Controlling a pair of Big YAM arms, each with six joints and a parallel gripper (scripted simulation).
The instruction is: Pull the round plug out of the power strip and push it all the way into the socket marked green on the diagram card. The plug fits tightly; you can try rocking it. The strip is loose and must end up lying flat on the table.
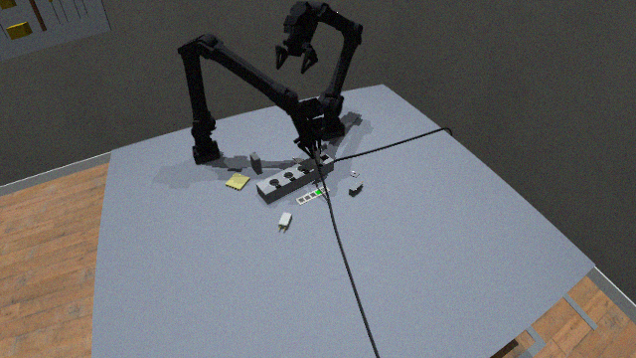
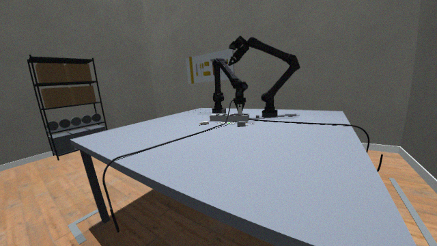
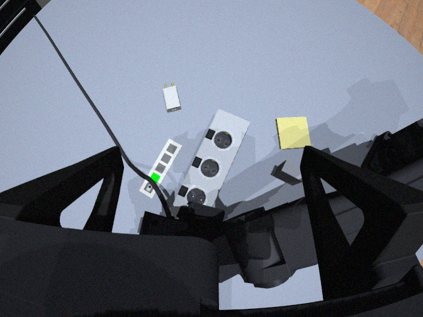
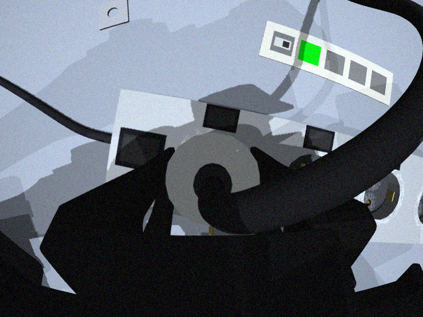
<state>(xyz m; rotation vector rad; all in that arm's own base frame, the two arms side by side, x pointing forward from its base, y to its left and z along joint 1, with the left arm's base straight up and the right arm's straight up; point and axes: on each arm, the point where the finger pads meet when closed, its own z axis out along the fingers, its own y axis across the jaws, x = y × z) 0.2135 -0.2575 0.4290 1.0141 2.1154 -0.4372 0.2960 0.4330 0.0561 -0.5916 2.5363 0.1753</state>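
Right now the round plug is 10 mm below my right hand. Also, from my right hand: diagram card: 130 mm ahead, 50 mm to the right, 90 mm below; grey block: 80 mm behind, 240 mm to the right, 50 mm below; grey adapter: 150 mm ahead, 130 mm to the left, 70 mm below.
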